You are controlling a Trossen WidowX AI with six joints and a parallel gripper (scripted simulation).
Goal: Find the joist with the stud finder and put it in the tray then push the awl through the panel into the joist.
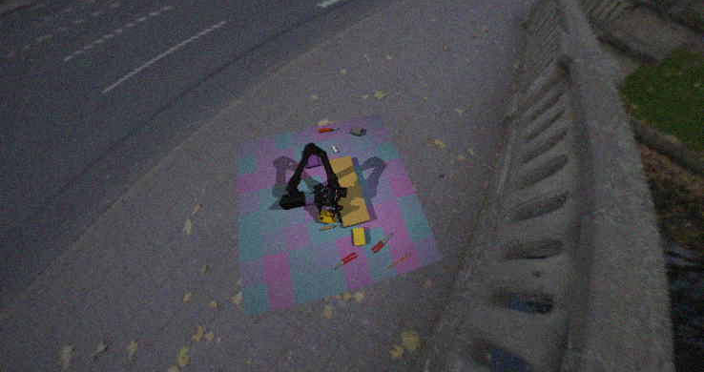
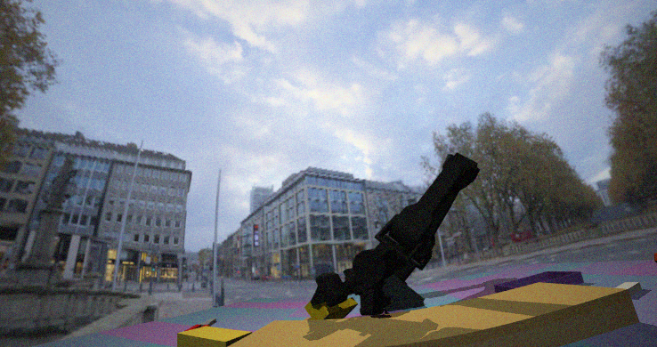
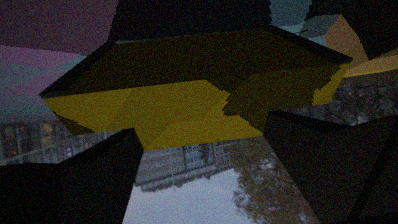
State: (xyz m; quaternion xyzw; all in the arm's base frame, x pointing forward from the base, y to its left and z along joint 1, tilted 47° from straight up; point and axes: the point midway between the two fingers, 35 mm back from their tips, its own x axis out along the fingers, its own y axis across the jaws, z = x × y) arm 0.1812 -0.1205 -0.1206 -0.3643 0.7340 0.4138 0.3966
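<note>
The yellow stud finder is 10 mm to the left of my gripper tip, 10 mm below it and 10 mm behind it. From my gripper tip the other things lie so: yellow block (170 mm to the right, 170 mm ahead, 50 mm below); purple tray (510 mm to the left, 50 mm below, 10 mm ahead); awl (60 mm below, 50 mm to the right, 20 mm ahead).
</note>
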